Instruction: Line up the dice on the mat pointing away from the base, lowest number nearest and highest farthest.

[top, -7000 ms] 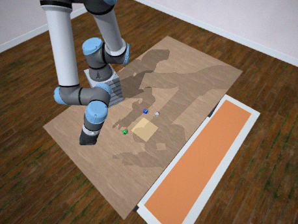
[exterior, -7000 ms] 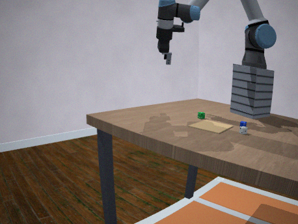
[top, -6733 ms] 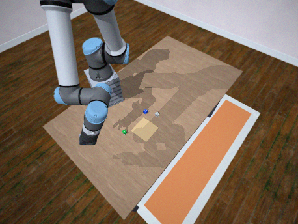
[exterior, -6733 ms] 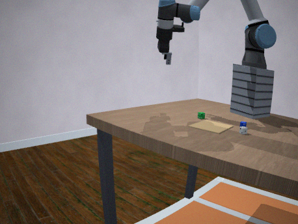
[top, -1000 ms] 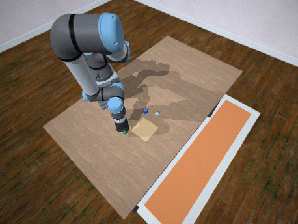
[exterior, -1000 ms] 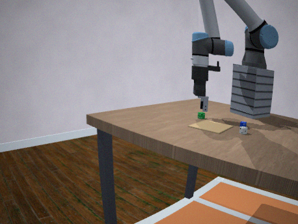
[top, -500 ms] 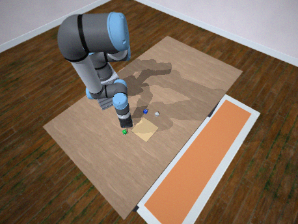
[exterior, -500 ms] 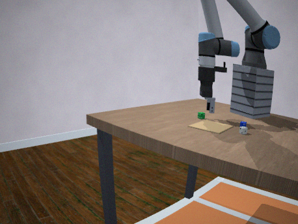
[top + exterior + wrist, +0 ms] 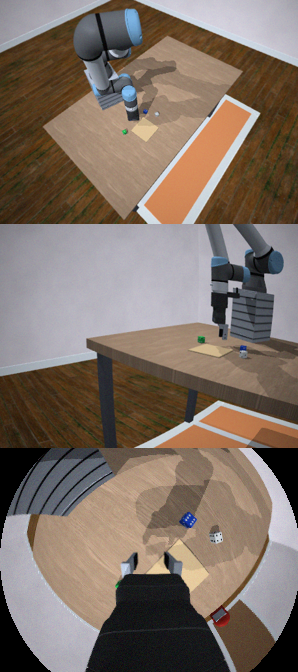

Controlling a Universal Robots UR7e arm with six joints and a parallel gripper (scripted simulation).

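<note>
Right now the blue die is 11 cm to the left of my hand, 4 cm below it and 1 cm ahead of it. From my hand the other things lie so: tan mat 9 cm ahead, 5 cm below; green die 11 cm to the right, 4 cm below; white die 14 cm to the left, 9 cm ahead, 4 cm below.
</note>
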